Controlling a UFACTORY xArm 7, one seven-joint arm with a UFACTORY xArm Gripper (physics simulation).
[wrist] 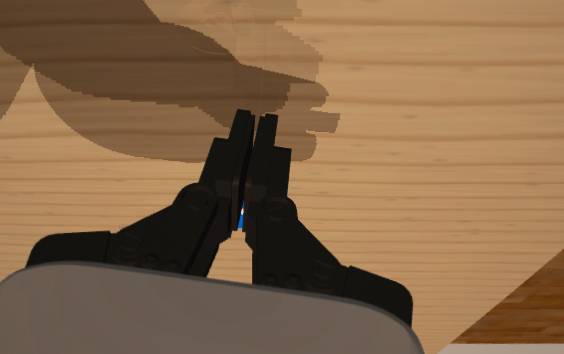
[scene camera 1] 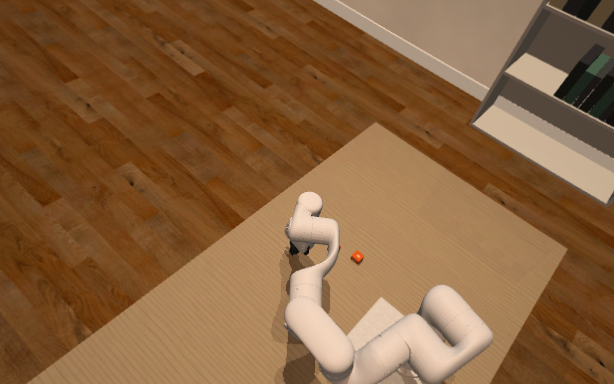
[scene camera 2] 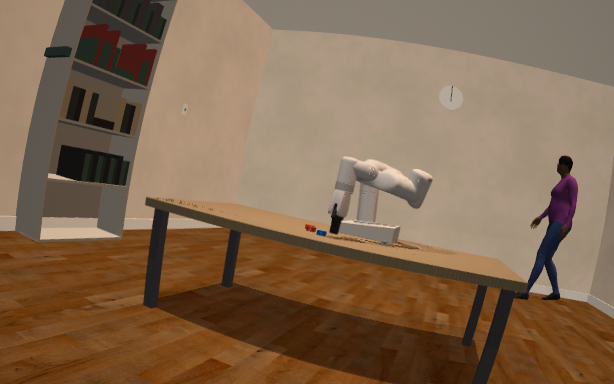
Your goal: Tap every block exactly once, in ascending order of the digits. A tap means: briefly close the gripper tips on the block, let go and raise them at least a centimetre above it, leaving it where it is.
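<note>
My gripper (scene camera 1: 300,251) (scene camera 2: 335,231) (wrist: 256,139) is shut, with its fingertips together and nothing held, above the table. A blue block (scene camera 2: 321,233) (wrist: 241,217) sits on the table; in the wrist view a thin sliver of it shows through the gap behind the fingers, and the fingers hide the rest. An orange-red block (scene camera 1: 357,256) lies on the table to the right of the gripper in scene camera 1. A red block (scene camera 1: 339,247) is mostly hidden by the arm there. In scene camera 2 the reddish blocks (scene camera 2: 310,228) overlap beside the blue one. No digits are readable.
The wooden table (scene camera 1: 425,200) (scene camera 2: 400,263) (wrist: 450,175) bears the blocks and the arm's base (scene camera 2: 380,232). The arm's forearm passes over the table near the red block. A bookshelf (scene camera 1: 545,145) (scene camera 2: 45,125) and a person (scene camera 2: 564,200) stand away from the table.
</note>
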